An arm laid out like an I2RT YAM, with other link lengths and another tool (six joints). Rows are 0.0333 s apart.
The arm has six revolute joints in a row. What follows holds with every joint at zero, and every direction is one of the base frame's. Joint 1 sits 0.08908 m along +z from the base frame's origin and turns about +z. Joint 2 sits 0.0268 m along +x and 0.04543 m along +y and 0.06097 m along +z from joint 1 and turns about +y. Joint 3 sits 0.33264 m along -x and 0.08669 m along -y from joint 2 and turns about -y. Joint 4 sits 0.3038 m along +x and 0.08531 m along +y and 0.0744 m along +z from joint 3 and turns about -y. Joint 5 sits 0.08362 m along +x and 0.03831 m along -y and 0.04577 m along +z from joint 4 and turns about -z. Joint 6 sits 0.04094 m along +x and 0.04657 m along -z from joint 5 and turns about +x. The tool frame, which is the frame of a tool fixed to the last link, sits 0.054 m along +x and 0.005 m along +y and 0.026 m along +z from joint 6; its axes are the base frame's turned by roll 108.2, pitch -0.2 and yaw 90 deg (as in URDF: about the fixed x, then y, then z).
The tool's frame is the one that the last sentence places.
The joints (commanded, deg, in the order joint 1, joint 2, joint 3, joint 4, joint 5, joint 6), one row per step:
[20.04 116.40 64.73 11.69 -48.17 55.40]
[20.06 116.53 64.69 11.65 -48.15 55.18]
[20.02 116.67 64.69 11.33 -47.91 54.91]
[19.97 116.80 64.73 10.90 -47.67 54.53]
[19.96 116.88 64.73 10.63 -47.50 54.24]
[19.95 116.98 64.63 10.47 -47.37 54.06]
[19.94 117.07 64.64 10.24 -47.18 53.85]
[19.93 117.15 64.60 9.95 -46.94 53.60]
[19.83 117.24 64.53 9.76 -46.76 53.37]
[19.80 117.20 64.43 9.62 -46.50 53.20]
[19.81 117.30 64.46 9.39 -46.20 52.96]
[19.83 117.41 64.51 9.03 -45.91 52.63]
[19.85 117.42 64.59 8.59 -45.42 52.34]
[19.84 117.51 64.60 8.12 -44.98 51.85]
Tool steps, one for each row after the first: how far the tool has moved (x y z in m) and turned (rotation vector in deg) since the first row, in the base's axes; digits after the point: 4 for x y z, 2 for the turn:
[-0.0003 0.0001 -0.0015 -0.13 0.00 0.10]
[-0.0003 -0.0006 -0.0036 -0.50 0.14 -0.01]
[-0.0002 -0.0013 -0.0055 -0.91 0.25 -0.07]
[-0.0004 -0.0017 -0.0069 -1.20 0.29 -0.08]
[-0.0009 -0.0021 -0.0088 -1.44 0.44 -0.10]
[-0.0010 -0.0024 -0.0102 -1.71 0.51 -0.16]
[-0.0013 -0.0029 -0.0119 -2.06 0.62 -0.23]
[-0.0013 -0.0042 -0.0137 -2.35 0.72 -0.36]
[-0.0016 -0.0049 -0.0144 -2.62 0.70 -0.50]
[-0.0015 -0.0052 -0.0157 -2.97 0.71 -0.60]
[-0.0016 -0.0053 -0.0173 -3.37 0.76 -0.63]
[-0.0015 -0.0057 -0.0181 -3.89 0.75 -0.82]
[-0.0017 -0.0064 -0.0200 -4.48 0.75 -0.91]

